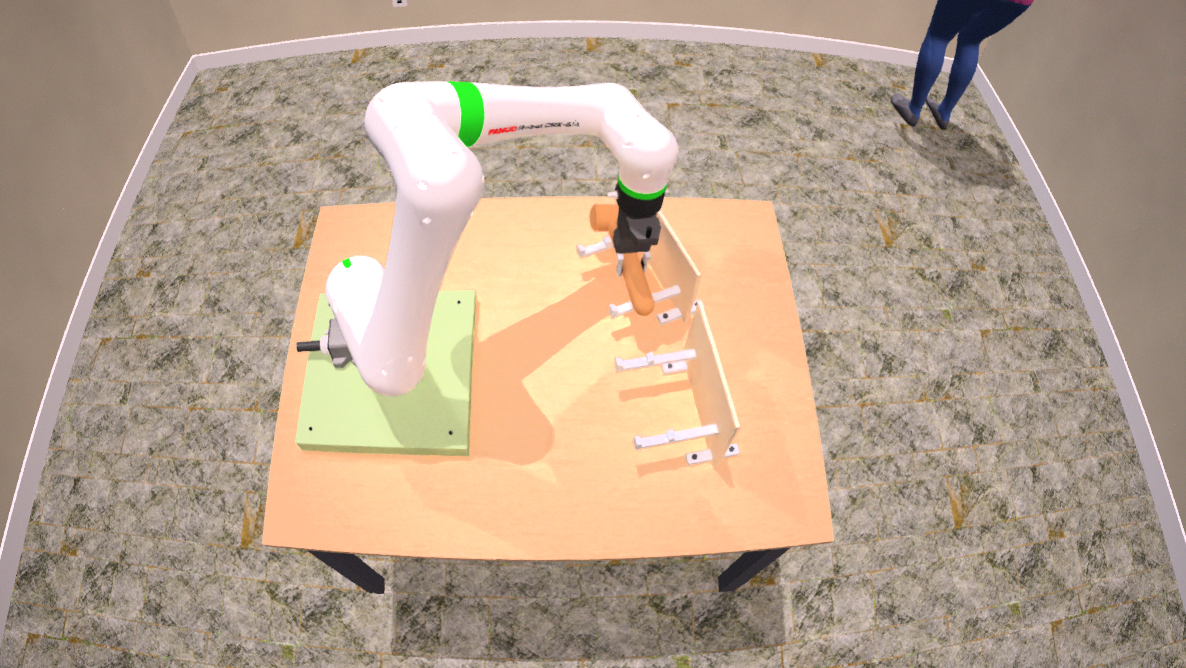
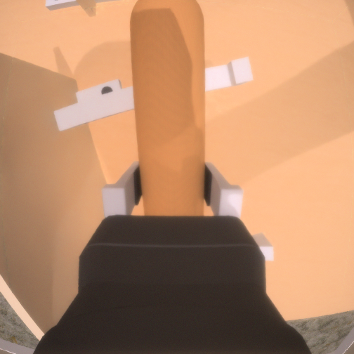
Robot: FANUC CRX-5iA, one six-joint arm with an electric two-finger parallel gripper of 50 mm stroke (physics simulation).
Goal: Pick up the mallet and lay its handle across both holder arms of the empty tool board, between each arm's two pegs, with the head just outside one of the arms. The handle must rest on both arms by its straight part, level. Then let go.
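Frame: origin at the arm's base, x back, y right, z up, level; metres.
Where they show: gripper, between the fingertips: [image 1: 630, 272].
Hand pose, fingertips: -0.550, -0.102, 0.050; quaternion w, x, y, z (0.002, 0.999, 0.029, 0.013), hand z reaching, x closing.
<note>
Things, the pixels of their top centre, and the offset from my fingertips, as dx, dy, dz. "spot": a spot on its surface instead. Level surfaces: height alone.
- orange mallet's handle, a spot on its surface: [image 1: 639, 297] spot: -0.001, +0.095, +0.046
- mallet head, centre of its top: [image 1: 615, 206] +0.016, -0.151, +0.041
- arm's outer peg, centre of its top: [image 1: 613, 306] +0.046, +0.085, +0.001
- wooden table, height of its surface: dz -0.090
The orange mallet's handle [image 1: 639, 297] [image 2: 167, 100] is between the fingers of my gripper [image 1: 633, 267] [image 2: 172, 174], which is shut on it. The mallet head [image 1: 603, 217] is past the far holder arm [image 1: 592, 248], partly hidden by the gripper. The handle crosses above the near holder arm [image 1: 666, 296] [image 2: 107, 109] of the back tool board [image 1: 678, 265] [image 2: 40, 175]. That arm's outer peg [image 1: 614, 310] [image 2: 241, 70] shows to one side of the handle; its inner peg is hidden. Whether the handle touches either arm cannot be told.
A second tool board [image 1: 712, 381] with two holder arms [image 1: 672, 357] [image 1: 688, 433] stands in front of the back one on the wooden table [image 1: 564, 489]. The robot's green base plate [image 1: 381, 435] is at the left. A person [image 1: 946, 62] stands beyond the table.
</note>
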